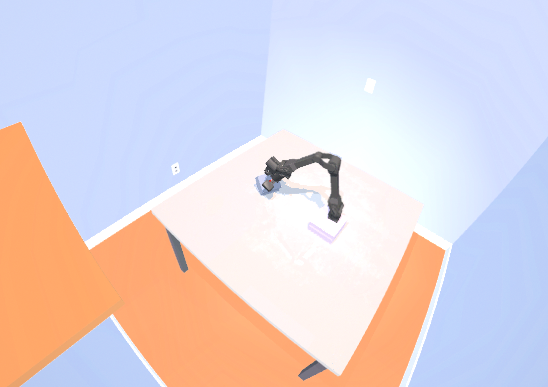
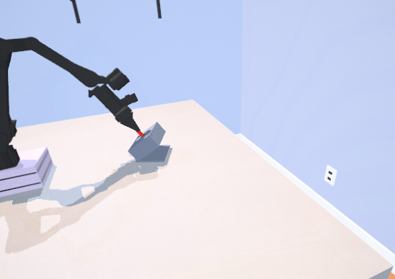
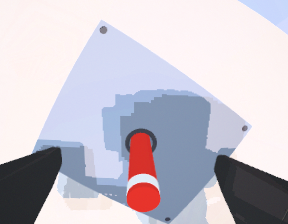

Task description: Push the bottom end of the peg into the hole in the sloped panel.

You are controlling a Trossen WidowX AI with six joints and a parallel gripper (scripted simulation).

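My gripper tip is now 10 mm past the red round peg. Round my gripper tip: sloped panel (20 mm ahead, 20 mm to the right, 50 mm below).
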